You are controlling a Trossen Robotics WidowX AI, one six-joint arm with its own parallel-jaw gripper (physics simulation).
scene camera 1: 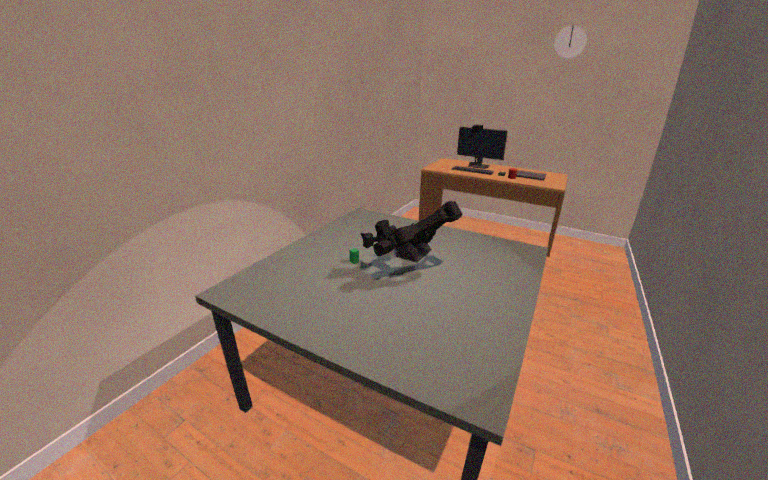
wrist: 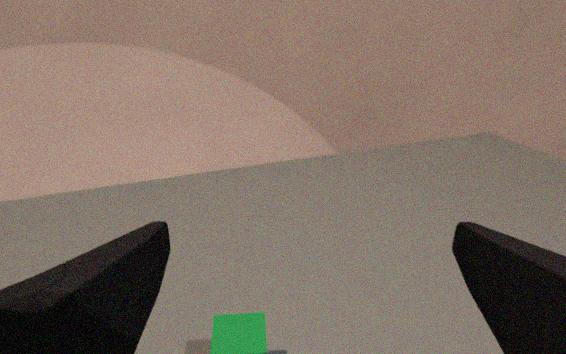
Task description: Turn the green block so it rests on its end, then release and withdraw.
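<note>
The green block (scene camera 1: 353, 255) (wrist: 239, 333) stands upright on its end on the grey table (scene camera 1: 430, 339) (wrist: 320, 200). In the wrist view its top face shows at the lower edge, left of centre, and the rest of it is cut off. My gripper (scene camera 1: 364, 240) (wrist: 313, 236) is open and empty. It is raised above the table, to the right of the block in the scene view and apart from it. Both black fingertips show wide apart in the wrist view.
The wall (scene camera 1: 198, 113) (wrist: 400, 65) rises beyond the table's far left edge. A wooden desk (scene camera 1: 487, 188) with a monitor (scene camera 1: 481, 143), a keyboard (scene camera 1: 472, 169) and a red mug (scene camera 1: 512, 173) stands behind the table. Shadows of the arm fall on the tabletop beside the block.
</note>
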